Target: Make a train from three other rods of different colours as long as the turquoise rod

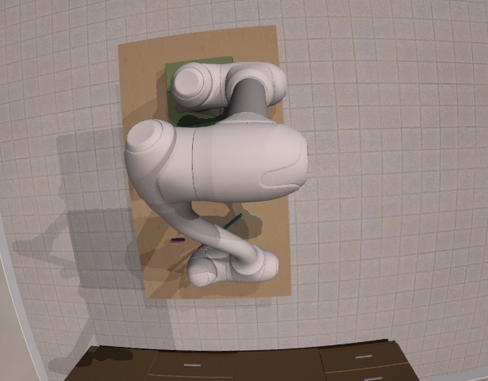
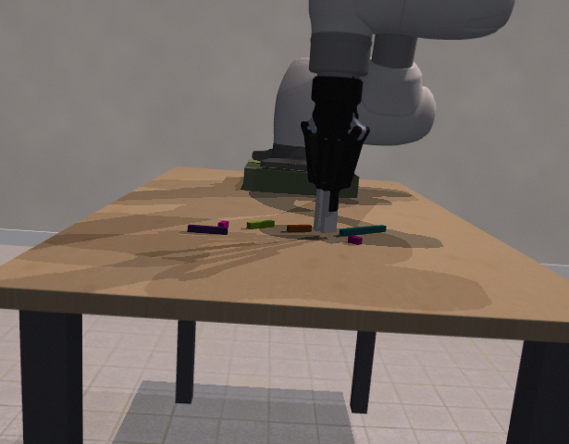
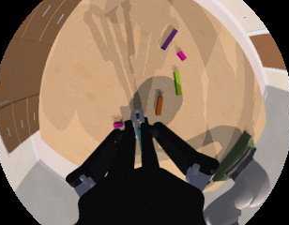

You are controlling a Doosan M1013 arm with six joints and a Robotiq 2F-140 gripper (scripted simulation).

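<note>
Now: hand 20 mm past the orange rod, 40 mm to the left of it and 40 mm above it. The rest, counted from my hand: blue rod (30 mm below); then lime rod (20 mm behind, 110 mm to the right, 40 mm below); then turquoise rod (60 mm behind, 60 mm to the left, 40 mm below).
</note>
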